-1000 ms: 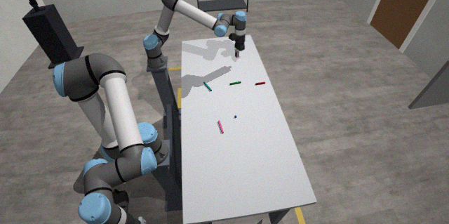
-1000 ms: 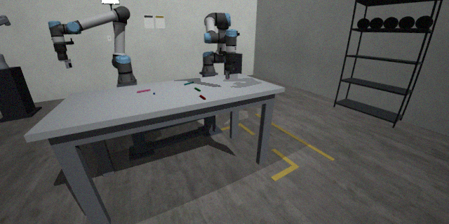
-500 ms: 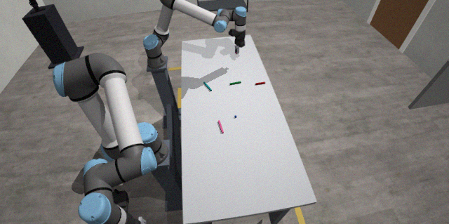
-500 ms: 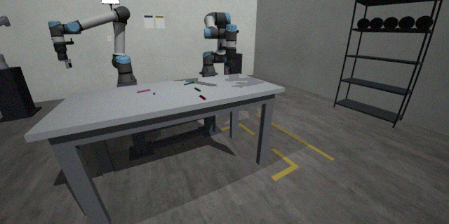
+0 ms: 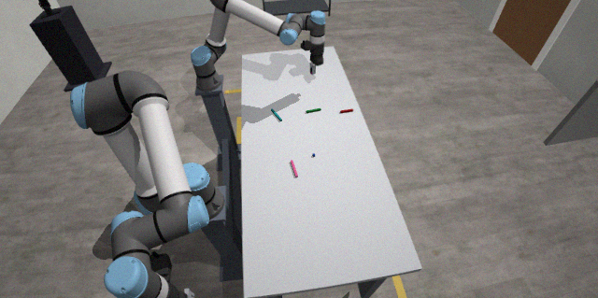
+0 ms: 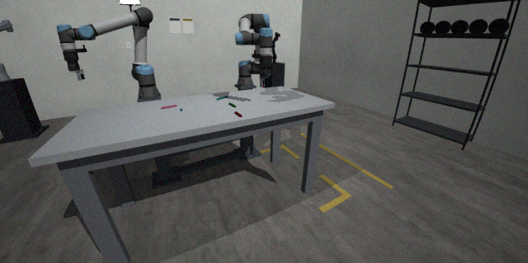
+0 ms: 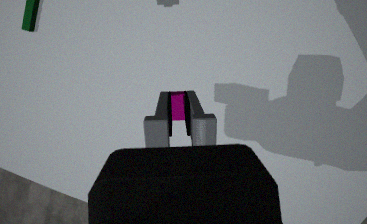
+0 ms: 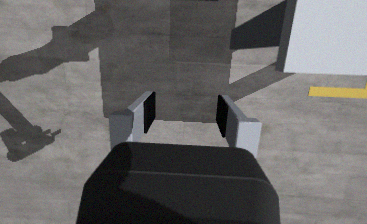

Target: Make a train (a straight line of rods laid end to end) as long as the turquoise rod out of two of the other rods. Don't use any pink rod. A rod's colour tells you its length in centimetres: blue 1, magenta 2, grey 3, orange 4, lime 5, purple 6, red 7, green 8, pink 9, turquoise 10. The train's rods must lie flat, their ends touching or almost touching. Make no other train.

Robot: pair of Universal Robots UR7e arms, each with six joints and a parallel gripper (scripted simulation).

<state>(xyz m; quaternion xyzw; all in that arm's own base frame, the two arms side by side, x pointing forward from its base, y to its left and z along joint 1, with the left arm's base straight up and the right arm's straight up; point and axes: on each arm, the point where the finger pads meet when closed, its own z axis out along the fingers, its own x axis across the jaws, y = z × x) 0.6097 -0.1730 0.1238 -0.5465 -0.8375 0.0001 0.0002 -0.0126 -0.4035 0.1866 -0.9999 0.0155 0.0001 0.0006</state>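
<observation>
Now: left hand 240 mm past the turquoise rod, 180 mm to the left of it and 120 mm above it. From my left hand the other things lie so: red rod (130 mm ahead, 230 mm to the right, 120 mm below); then green rod (40 mm behind, 190 mm to the right, 120 mm below); then magenta rod (20 mm below).
</observation>
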